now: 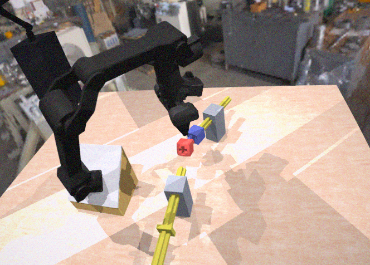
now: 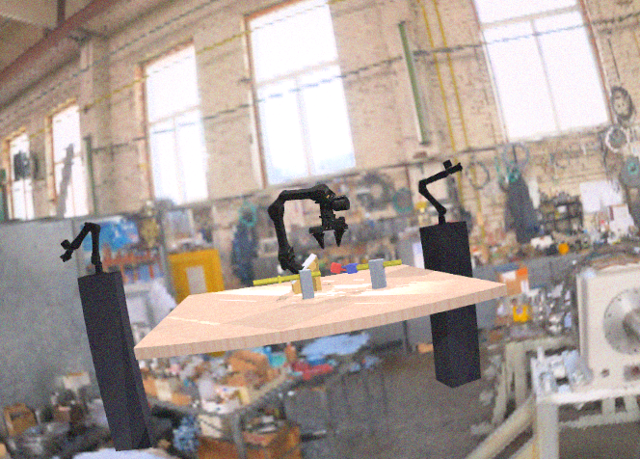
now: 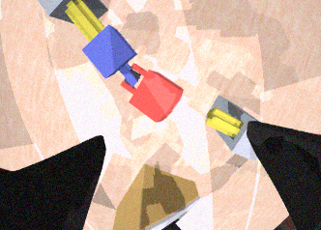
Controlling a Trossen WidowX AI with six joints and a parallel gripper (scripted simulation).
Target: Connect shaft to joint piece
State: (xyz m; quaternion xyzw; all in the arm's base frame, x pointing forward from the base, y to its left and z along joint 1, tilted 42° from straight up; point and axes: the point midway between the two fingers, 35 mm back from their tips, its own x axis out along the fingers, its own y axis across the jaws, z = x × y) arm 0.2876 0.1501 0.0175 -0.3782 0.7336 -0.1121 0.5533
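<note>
The red joint piece lies 100 mm below my gripper tip and 10 mm to the left of it.
</note>
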